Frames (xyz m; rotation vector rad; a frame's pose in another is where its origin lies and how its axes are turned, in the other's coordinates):
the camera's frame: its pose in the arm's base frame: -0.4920 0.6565 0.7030 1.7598 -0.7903 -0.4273
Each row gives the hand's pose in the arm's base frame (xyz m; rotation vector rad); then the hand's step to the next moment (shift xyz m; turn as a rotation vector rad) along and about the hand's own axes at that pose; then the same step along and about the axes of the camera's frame.
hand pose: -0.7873 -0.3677 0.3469 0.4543 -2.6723 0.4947
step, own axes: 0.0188 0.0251 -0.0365 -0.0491 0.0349 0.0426
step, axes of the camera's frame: -0.0296 0.0295 -0.0239 -0.0127 -0.0724 -0.0065
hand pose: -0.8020 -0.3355 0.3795 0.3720 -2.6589 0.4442
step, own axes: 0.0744 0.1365 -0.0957 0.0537 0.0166 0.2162
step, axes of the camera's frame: -0.1464 0.0739 -0.0802 -0.0579 -0.1056 0.1881
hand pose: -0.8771 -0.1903 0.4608 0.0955 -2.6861 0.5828
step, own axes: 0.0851 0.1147 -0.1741 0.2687 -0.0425 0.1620
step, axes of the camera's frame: -0.1335 0.1059 -0.1473 -0.1444 0.0920 0.2663
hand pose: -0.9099 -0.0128 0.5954 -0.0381 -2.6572 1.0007
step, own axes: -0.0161 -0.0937 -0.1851 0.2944 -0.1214 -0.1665
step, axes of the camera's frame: 0.0411 0.1463 -0.1421 -0.1683 0.3172 0.0143
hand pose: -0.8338 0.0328 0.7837 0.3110 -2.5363 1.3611
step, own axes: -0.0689 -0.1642 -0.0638 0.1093 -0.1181 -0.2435
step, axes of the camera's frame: 0.1220 0.1018 -0.1026 -0.0951 0.2308 -0.1512
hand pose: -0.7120 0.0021 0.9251 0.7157 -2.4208 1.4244
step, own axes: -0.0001 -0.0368 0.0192 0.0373 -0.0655 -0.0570
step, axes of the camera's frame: 0.0380 0.0163 0.0033 0.0011 0.0858 -0.0397
